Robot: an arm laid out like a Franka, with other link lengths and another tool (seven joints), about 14 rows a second.
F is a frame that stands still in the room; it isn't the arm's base.
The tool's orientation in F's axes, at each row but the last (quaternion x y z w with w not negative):
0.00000 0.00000 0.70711 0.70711
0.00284 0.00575 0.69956 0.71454
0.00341 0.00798 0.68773 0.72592
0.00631 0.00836 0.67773 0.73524
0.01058 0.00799 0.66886 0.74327
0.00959 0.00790 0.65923 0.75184
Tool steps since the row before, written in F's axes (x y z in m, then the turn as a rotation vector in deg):
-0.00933 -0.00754 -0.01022 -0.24 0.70 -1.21
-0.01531 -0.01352 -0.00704 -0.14 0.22 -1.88
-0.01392 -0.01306 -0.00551 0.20 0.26 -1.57
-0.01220 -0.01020 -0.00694 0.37 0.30 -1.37
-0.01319 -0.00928 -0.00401 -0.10 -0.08 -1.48
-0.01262 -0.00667 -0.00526 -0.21 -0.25 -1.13
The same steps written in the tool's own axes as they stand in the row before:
-0.00754 0.00933 -0.01022 0.70 0.24 -1.21
-0.01381 0.01493 -0.00728 0.22 0.12 -1.88
-0.01375 0.01310 -0.00581 0.28 -0.21 -1.56
-0.01113 0.01118 -0.00721 0.33 -0.37 -1.36
-0.01062 0.01203 -0.00431 -0.09 0.05 -1.48
-0.00827 0.01151 -0.00554 -0.28 0.15 -1.13

